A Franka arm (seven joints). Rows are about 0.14 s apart.
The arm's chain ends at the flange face. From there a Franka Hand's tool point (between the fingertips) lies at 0.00 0.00 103.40 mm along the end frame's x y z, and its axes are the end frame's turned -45 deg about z.
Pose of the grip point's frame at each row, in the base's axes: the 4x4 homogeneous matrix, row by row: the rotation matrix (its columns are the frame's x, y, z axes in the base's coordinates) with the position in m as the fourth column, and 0 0 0 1 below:
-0.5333 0.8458 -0.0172 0.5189; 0.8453 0.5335 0.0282 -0.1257; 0.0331 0.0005 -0.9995 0.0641; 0 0 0 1
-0.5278 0.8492 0.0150 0.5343; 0.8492 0.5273 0.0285 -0.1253; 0.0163 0.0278 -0.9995 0.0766; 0 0 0 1
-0.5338 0.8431 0.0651 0.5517; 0.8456 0.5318 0.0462 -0.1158; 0.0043 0.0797 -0.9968 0.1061; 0 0 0 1
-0.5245 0.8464 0.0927 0.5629; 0.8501 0.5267 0.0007 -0.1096; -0.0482 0.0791 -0.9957 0.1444; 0 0 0 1
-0.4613 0.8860 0.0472 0.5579; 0.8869 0.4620 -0.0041 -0.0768; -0.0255 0.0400 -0.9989 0.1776; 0 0 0 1
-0.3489 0.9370 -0.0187 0.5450; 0.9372 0.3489 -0.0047 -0.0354; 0.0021 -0.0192 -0.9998 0.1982; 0 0 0 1
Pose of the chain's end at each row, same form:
0.2210 0.9752 -0.0172 0.5207; 0.9750 -0.2205 0.0282 -0.1286; 0.0238 -0.0231 -0.9995 0.1674; 0 0 0 1
0.2273 0.9737 0.0150 0.5327; 0.9733 -0.2276 0.0285 -0.1282; 0.0312 0.0081 -0.9995 0.1799; 0 0 0 1
0.2187 0.9736 0.0651 0.5450; 0.9740 -0.2219 0.0462 -0.1206; 0.0594 0.0533 -0.9968 0.2092; 0 0 0 1
0.2276 0.9694 0.0927 0.5533; 0.9735 -0.2287 0.0007 -0.1097; 0.0218 0.0900 -0.9957 0.2474; 0 0 0 1
0.3003 0.9527 0.0472 0.5530; 0.9538 -0.3004 -0.0041 -0.0764; 0.0103 0.0463 -0.9989 0.2809; 0 0 0 1
0.4158 0.9093 -0.0187 0.5469; 0.9094 -0.4160 -0.0047 -0.0349; -0.0121 -0.0151 -0.9998 0.3016; 0 0 0 1

